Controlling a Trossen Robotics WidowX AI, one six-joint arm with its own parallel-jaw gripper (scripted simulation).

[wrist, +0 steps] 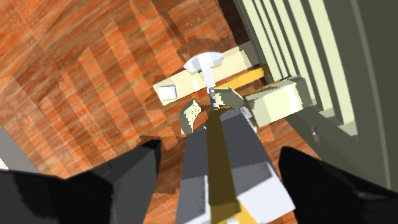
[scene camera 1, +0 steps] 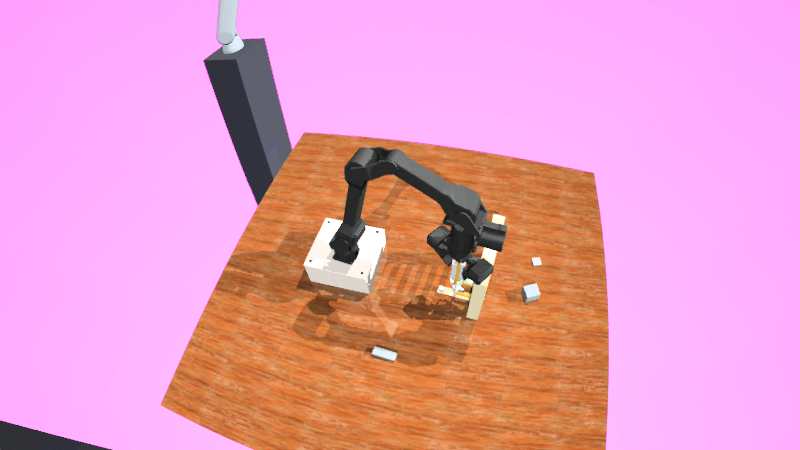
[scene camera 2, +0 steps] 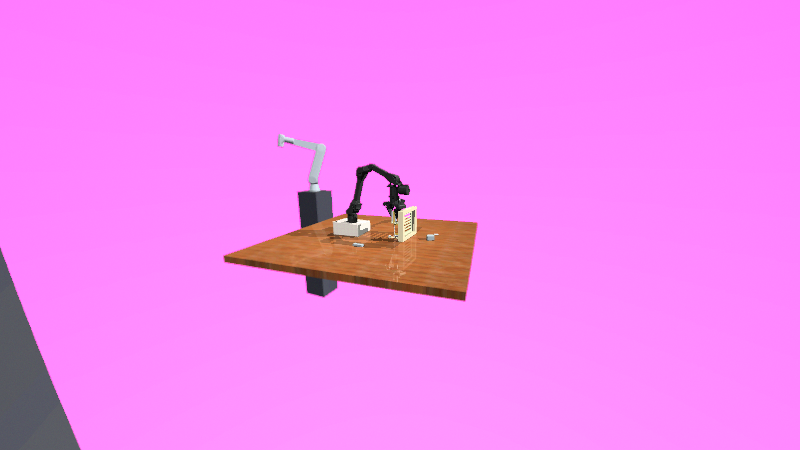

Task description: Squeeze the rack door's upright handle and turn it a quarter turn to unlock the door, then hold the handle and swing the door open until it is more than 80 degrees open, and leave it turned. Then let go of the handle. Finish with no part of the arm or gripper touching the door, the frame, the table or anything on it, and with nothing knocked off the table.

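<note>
You'd find my gripper [scene camera 1: 457, 272] open, with nothing in it, and it's there in the wrist view [wrist: 221, 152] too.
</note>
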